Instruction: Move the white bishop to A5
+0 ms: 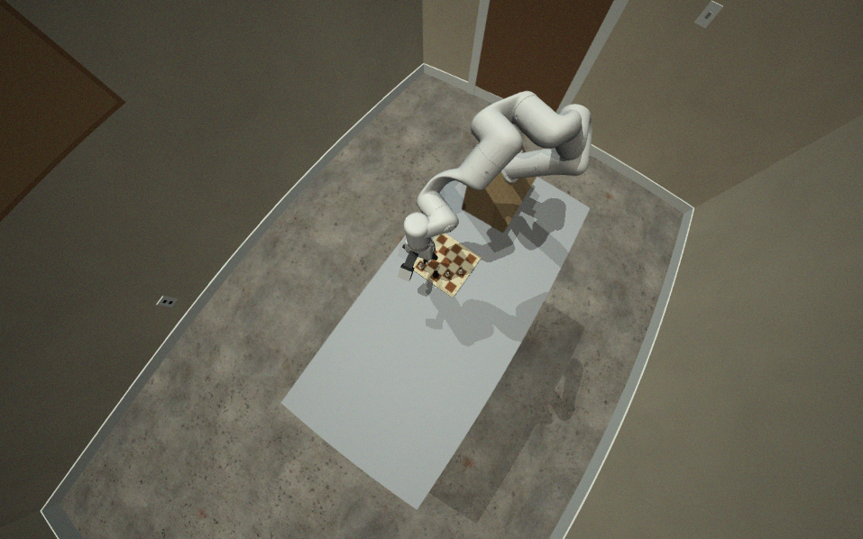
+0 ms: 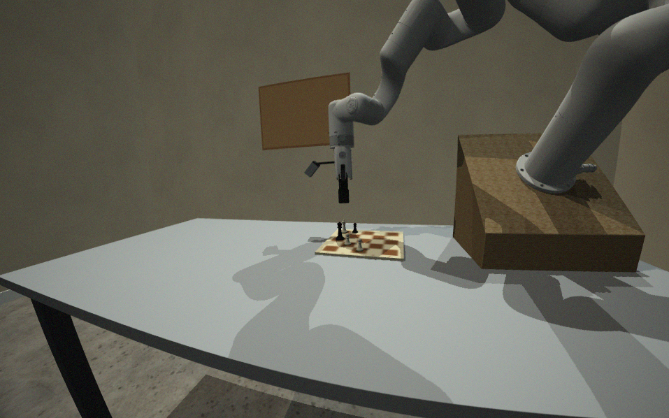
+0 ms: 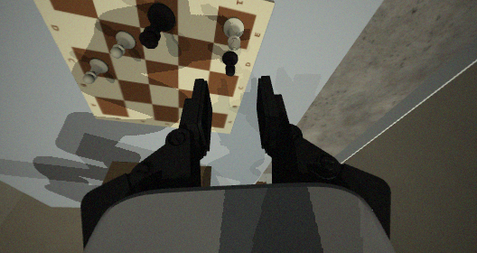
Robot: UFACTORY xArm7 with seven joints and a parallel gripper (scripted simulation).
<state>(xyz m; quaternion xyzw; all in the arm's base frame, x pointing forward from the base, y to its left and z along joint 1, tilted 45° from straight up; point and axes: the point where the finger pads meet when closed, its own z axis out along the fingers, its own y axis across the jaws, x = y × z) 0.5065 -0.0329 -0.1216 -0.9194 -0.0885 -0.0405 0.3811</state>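
Right now the white bishop is 100 mm below my hand. From my hand the other things lie so: black pawn 110 mm below, 30 mm behind; then tall black piece 90 mm below, 70 mm to the left; then chessboard 120 mm below, 80 mm to the left, 70 mm behind.
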